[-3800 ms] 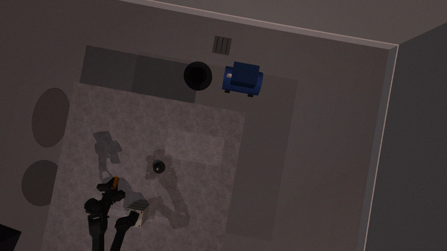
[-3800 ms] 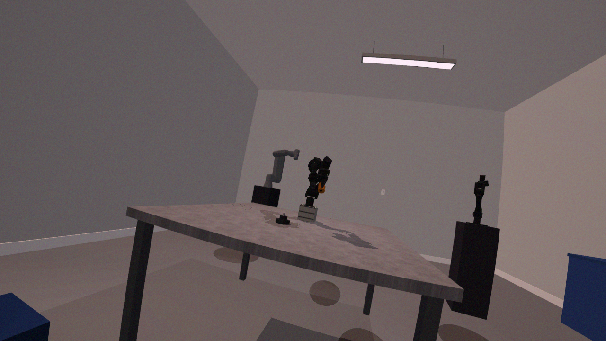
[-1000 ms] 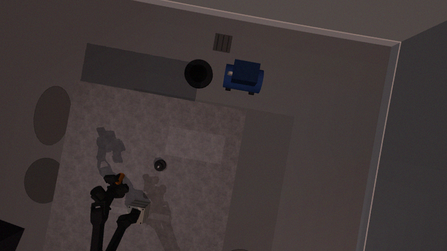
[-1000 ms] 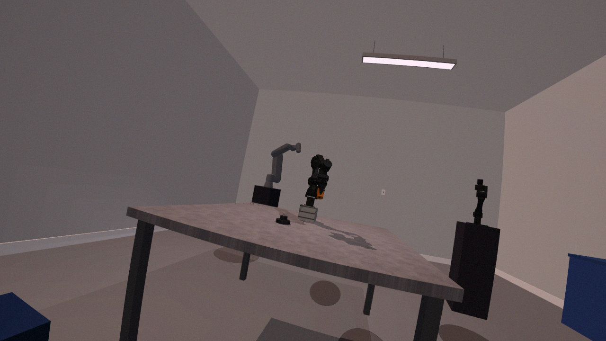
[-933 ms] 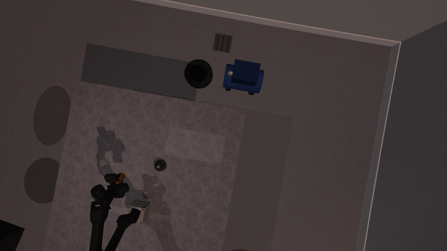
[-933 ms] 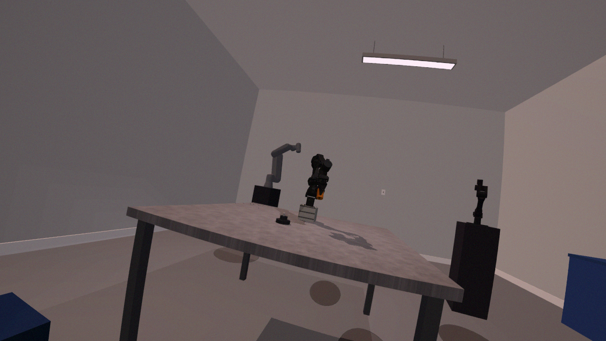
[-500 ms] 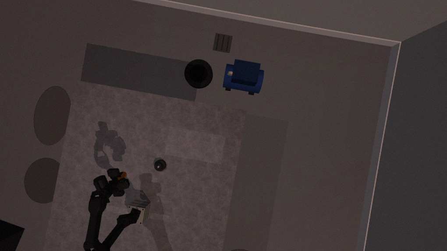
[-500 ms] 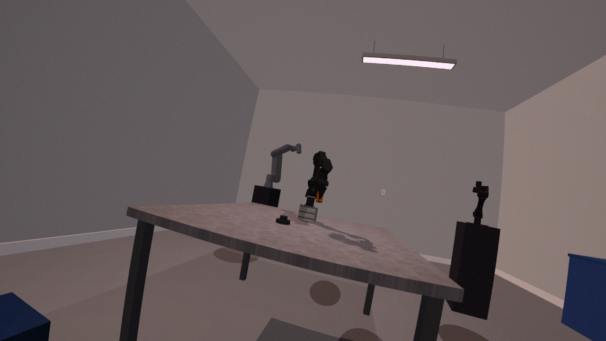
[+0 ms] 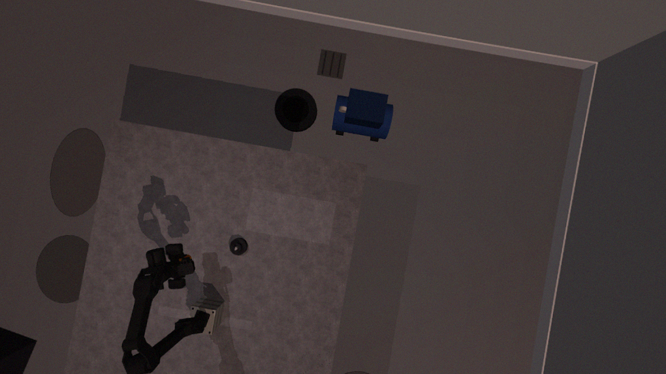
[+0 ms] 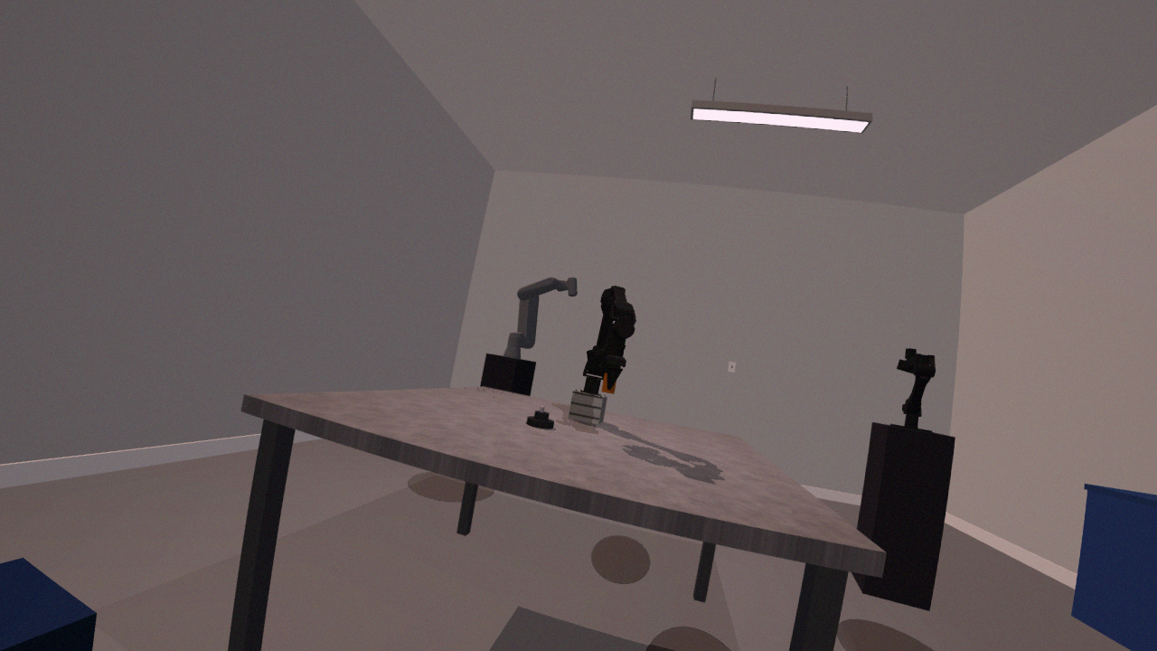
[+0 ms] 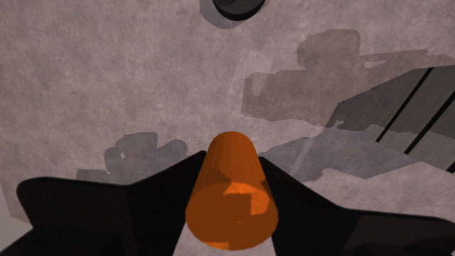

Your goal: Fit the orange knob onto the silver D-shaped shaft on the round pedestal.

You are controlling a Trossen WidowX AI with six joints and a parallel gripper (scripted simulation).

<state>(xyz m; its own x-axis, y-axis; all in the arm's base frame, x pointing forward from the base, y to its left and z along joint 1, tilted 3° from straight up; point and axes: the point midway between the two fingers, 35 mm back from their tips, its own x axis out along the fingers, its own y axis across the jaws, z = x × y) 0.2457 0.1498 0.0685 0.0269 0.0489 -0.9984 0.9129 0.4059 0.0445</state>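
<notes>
Now: gripper tip 17 cm to the left of the round pedestal, 11 cm above it and 10 cm short of it. Round my gripper tip: orange knob: 3 cm above.
</notes>
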